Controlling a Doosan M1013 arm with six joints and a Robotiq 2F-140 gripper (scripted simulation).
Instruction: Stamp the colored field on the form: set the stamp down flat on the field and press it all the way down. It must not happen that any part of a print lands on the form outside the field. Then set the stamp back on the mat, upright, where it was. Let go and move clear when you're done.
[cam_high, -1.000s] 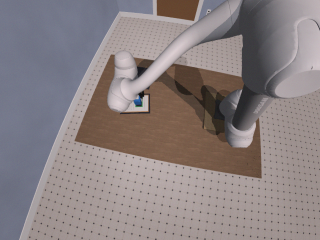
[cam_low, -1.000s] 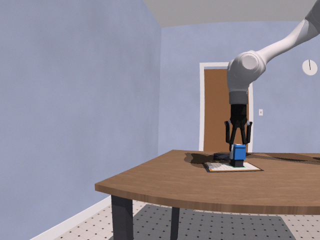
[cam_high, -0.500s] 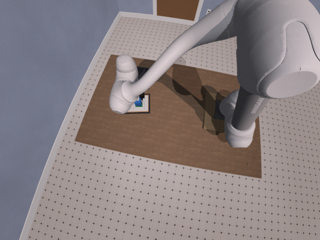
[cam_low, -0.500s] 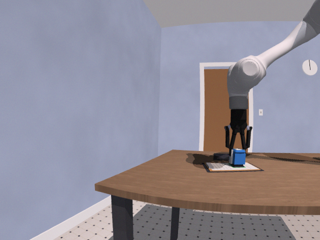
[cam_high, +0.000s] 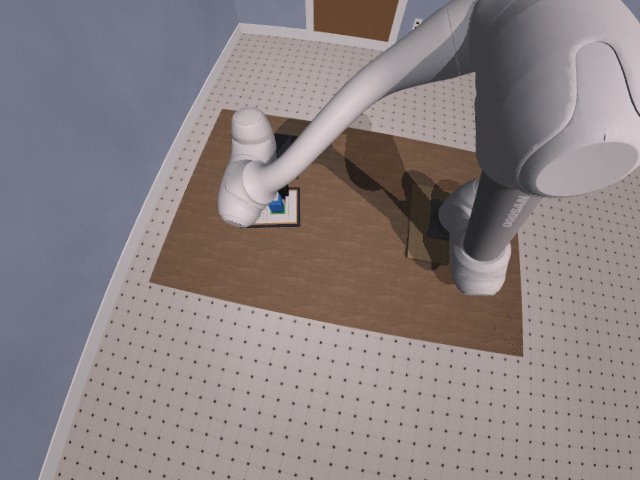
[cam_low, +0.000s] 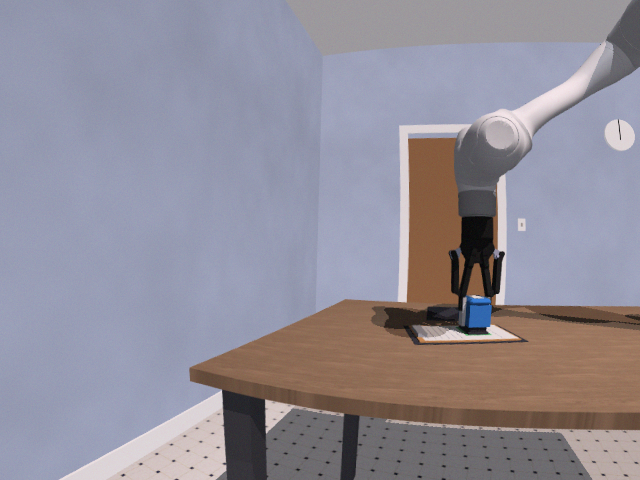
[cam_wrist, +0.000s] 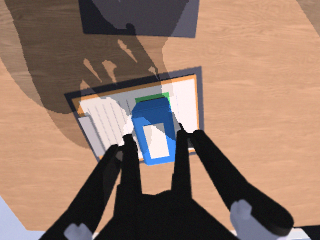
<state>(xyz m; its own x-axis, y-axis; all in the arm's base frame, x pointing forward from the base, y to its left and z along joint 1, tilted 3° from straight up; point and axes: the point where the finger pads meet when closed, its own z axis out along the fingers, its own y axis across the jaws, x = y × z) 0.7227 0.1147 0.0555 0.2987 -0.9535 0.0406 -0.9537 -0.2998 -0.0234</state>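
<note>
Right now my hand is 5 cm short of the dark mat, 25 cm to the left of it and 5 cm above it. The rest, counted from my hand: clipboard form 4 cm ahead, 2 cm to the left, 4 cm below; blue stamp 1 cm below.
</note>
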